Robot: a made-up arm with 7 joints.
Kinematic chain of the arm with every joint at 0, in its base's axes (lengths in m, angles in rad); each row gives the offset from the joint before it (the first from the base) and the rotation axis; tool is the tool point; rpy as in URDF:
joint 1: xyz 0 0 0.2 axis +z
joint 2: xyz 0 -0.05 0.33 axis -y
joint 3: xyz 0 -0.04 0.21 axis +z
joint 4: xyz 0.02 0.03 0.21 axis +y
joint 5: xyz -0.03 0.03 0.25 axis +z
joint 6: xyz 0 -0.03 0.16 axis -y
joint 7: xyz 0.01 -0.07 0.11 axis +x
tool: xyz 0 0 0 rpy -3.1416 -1.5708 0
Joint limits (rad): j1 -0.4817..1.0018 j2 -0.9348..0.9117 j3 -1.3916..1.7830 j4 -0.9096..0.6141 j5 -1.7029..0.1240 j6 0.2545..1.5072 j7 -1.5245..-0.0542
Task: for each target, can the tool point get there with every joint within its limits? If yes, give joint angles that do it. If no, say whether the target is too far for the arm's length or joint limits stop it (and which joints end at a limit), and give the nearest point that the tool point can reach.
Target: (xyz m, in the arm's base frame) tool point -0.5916 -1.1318 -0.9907
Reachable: no: too far | nearest point -0.3558 -0.6806 0.5270 | short by 1.601 m
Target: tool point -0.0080 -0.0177 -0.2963
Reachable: no: joint limits stop it (at a limit: joint 1, joint 2, joint 4, joint 6) | nearest point -0.3433 -0.5997 0.5237 | short by 1.060 m
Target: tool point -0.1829 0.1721 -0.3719
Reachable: no: joint limits stop it (at a limit: joint 1, joint 2, joint 4, joint 6) | nearest point -0.6159 0.3083 0.5261 | short by 1.006 m
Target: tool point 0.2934 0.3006 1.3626
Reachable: yes | joints 0.7044 -0.4129 -1.0107 0.0628 -1.4778 0.6603 -0.7678
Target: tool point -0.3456 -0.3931 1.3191
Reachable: yes | joints 0.7830 0.6056 1.0398 0.3142 -0.7002 0.4847 -0.7438
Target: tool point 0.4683 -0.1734 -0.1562
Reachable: no: joint limits stop it (at a limit: joint 2, joint 3, joint 4, joint 5, joint 6) | nearest point 0.6742 -0.2496 0.7679 | short by 0.950 m
